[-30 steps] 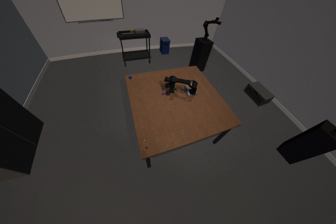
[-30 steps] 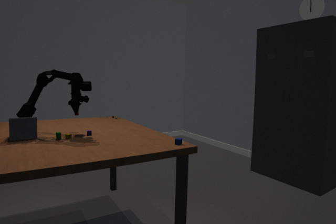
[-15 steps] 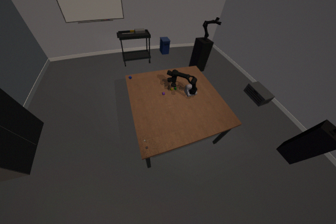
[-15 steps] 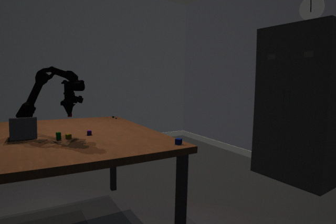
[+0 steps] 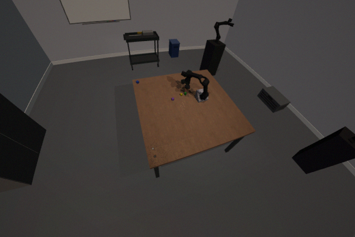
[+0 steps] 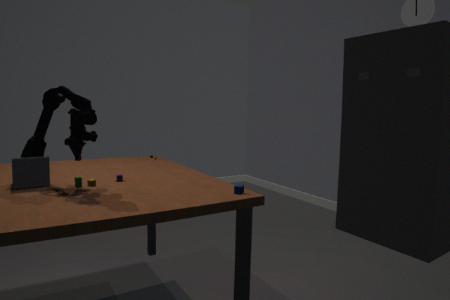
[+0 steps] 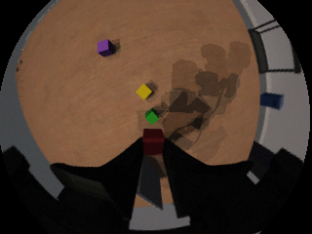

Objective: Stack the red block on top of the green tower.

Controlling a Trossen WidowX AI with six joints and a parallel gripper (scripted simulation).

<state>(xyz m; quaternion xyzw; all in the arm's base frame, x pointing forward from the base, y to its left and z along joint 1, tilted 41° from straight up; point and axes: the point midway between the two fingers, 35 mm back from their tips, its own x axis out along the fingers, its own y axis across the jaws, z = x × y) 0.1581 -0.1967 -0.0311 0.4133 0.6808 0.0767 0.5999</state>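
The yellow block lies 6 cm ahead of my gripper tip, 1 cm to the right of it and 11 cm below it. From my gripper tip the other things lie so: red block right at my gripper tip; then blue block 55 cm ahead, 47 cm to the right, 11 cm below; then purple block 20 cm ahead, 3 cm to the left, 11 cm below.
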